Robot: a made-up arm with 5 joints. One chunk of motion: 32 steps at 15 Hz.
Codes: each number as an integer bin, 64 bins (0 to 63) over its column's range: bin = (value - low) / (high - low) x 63, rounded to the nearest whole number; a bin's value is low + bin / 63 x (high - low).
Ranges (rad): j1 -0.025..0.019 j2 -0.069..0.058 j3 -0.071..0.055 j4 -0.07..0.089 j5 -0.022..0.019
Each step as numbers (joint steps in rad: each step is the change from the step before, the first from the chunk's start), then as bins.
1 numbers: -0.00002 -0.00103 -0.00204 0.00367 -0.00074
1 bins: 36 34 34 29 33
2 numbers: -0.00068 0.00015 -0.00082 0.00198 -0.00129
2 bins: 35 34 35 29 32
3 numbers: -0.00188 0.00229 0.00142 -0.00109 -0.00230
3 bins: 33 35 36 27 30
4 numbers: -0.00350 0.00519 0.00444 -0.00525 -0.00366
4 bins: 31 37 38 26 28
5 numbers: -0.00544 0.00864 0.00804 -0.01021 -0.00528
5 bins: 28 39 40 24 26
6 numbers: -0.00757 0.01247 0.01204 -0.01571 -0.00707
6 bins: 25 40 42 22 23
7 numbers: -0.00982 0.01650 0.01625 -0.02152 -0.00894
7 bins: 22 42 44 19 20
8 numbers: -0.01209 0.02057 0.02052 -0.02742 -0.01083
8 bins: 18 44 46 17 17
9 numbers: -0.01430 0.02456 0.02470 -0.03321 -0.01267
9 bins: 15 46 48 15 14
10 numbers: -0.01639 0.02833 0.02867 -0.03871 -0.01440
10 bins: 12 48 50 12 12
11 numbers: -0.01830 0.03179 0.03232 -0.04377 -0.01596
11 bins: 10 50 52 10 9
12 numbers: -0.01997 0.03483 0.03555 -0.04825 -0.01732
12 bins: 7 52 53 9 7
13 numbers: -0.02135 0.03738 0.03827 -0.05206 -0.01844
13 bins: 5 53 55 7 5
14 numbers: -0.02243 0.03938 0.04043 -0.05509 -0.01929
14 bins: 4 54 56 6 4
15 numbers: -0.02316 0.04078 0.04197 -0.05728 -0.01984
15 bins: 3 54 56 5 3
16 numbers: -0.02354 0.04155 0.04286 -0.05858 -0.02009
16 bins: 2 55 57 5 3
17 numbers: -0.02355 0.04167 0.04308 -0.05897 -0.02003
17 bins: 2 55 57 4 3
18 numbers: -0.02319 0.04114 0.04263 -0.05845 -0.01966
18 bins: 3 55 57 5 4
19 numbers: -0.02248 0.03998 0.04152 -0.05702 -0.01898
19 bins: 4 54 56 5 5
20 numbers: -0.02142 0.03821 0.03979 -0.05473 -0.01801
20 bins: 5 53 55 6 6
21 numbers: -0.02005 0.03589 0.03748 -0.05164 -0.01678
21 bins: 7 52 54 7 8
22 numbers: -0.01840 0.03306 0.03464 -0.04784 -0.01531
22 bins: 9 51 53 9 10
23 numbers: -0.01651 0.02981 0.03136 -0.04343 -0.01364
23 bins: 12 49 51 11 13
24 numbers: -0.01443 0.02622 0.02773 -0.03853 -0.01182
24 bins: 15 47 49 12 16
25 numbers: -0.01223 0.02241 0.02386 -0.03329 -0.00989
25 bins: 18 45 47 15 19
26 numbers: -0.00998 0.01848 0.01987 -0.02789 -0.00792
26 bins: 22 43 45 17 22
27 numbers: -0.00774 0.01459 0.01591 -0.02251 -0.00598
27 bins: 25 41 43 19 25
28 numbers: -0.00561 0.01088 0.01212 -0.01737 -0.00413
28 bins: 28 40 42 21 27
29 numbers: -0.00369 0.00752 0.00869 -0.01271 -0.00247
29 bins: 31 38 40 23 30
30 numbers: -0.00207 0.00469 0.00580 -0.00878 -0.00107
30 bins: 33 37 38 24 32
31 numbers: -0.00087 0.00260 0.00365 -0.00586 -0.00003
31 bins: 35 36 37 25 34
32 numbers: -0.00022 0.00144 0.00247 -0.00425 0.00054
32 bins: 35 35 37 26 35
